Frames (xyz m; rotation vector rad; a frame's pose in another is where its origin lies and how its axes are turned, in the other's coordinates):
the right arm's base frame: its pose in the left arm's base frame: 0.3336 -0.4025 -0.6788 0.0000 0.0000 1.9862
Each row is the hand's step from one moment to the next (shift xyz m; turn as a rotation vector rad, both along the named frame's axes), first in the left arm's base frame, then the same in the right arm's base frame.
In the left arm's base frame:
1: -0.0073 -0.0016 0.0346 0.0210 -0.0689 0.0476
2: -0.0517 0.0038 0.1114 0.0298 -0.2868 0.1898
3: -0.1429 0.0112 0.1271 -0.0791 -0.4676 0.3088
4: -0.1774 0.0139 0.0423 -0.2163 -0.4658 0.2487
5: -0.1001 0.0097 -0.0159 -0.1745 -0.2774 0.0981
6: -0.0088 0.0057 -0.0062 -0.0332 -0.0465 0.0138
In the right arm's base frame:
1: 0.0015 0.0073 0.0346 -0.0715 0.0086 0.0476
2: 0.0243 0.0458 0.1114 -0.2744 0.0885 0.1898
3: 0.0679 0.1262 0.1271 -0.3959 0.2611 0.3088
4: 0.0843 0.1567 0.0423 -0.3389 0.3859 0.2487
5: 0.0493 0.0877 -0.0159 -0.1834 0.2716 0.0981
6: 0.0088 0.0058 -0.0062 -0.0291 0.0491 0.0138

